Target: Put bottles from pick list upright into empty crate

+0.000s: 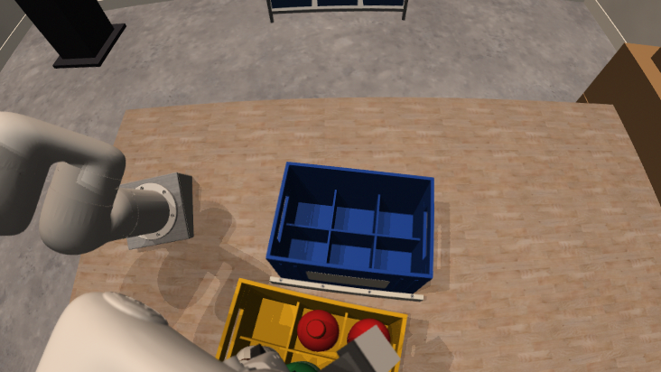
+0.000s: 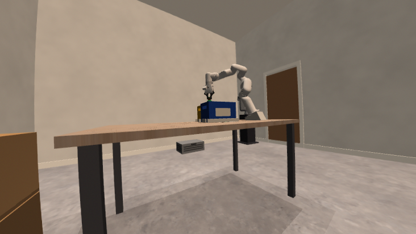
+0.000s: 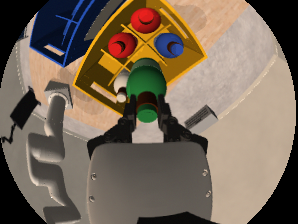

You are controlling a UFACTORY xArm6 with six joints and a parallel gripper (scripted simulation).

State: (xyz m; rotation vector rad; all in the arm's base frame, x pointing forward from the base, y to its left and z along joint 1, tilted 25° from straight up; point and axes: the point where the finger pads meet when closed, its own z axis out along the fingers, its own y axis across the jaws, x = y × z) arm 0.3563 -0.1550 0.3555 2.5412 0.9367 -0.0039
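My hand is 70 mm above the green-capped bottle. Also, from my hand: yellow crate 190 mm below, 40 mm to the left; then white bottle 190 mm below, 90 mm behind, 10 mm to the left; then blue bottle 190 mm below, 90 mm ahead, 10 mm to the right.
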